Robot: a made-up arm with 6 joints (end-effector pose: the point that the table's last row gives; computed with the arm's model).
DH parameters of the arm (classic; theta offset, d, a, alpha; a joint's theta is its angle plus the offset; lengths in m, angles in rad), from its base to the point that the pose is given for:
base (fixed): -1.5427 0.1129 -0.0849 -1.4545
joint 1: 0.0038 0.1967 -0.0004 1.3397
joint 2: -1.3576 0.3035 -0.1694 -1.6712
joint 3: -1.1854 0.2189 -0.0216 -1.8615
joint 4: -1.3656 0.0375 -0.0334 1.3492
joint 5: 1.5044 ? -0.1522 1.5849
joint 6: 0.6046 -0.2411 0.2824 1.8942
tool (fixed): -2.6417 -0.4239 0 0
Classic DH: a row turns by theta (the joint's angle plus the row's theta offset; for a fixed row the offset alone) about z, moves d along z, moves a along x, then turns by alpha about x.
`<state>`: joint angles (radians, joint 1 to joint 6).
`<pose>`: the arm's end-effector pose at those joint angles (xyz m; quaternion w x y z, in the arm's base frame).
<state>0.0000 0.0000 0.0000 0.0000 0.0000 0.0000</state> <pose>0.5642 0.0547 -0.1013 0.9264 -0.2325 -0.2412 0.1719</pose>
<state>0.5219 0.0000 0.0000 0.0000 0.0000 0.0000</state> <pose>0.5585 0.1995 -0.0873 0.9512 0.0211 -0.2774 0.1337</pose>
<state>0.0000 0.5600 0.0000 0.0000 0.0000 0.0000</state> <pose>0.5232 0.2706 -0.0965 0.8505 -0.1279 -0.3012 0.4118</pose>
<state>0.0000 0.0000 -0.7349 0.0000 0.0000 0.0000</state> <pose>0.1999 -0.0340 -0.0737 0.9216 -0.2213 0.0996 0.3030</pose>
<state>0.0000 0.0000 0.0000 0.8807 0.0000 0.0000</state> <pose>0.5067 -0.3657 -0.0373 0.7682 -0.6089 -0.0861 0.1783</pose>
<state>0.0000 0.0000 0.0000 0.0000 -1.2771 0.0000</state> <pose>0.3663 0.1331 -0.1013 0.6414 -0.0429 -0.3322 0.6902</pose>
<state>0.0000 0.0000 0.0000 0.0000 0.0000 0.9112</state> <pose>0.9538 0.0434 0.0858 0.7211 -0.2974 -0.6227 0.0617</pose>
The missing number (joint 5, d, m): -0.0297
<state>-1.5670 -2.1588 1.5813 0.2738 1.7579 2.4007</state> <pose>-0.0396 0.2364 -0.3570 0.8158 -0.3797 -0.2687 0.3436</pose>
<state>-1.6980 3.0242 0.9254 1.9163 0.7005 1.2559</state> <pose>0.3952 0.7774 -0.4136 0.2629 -0.1423 -0.7600 0.5771</pose>
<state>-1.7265 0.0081 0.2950 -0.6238 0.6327 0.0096</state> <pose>0.7158 -0.0197 0.0739 0.6375 -0.6997 -0.3174 0.0573</pose>
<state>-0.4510 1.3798 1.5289 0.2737 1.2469 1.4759</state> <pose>1.0131 0.1804 0.3298 0.5011 -0.1493 -0.6657 -0.5324</pose>
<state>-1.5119 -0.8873 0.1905 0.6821 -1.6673 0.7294</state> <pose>0.3239 -0.2836 0.2983 0.4554 -0.7454 0.0705 0.4817</pose>
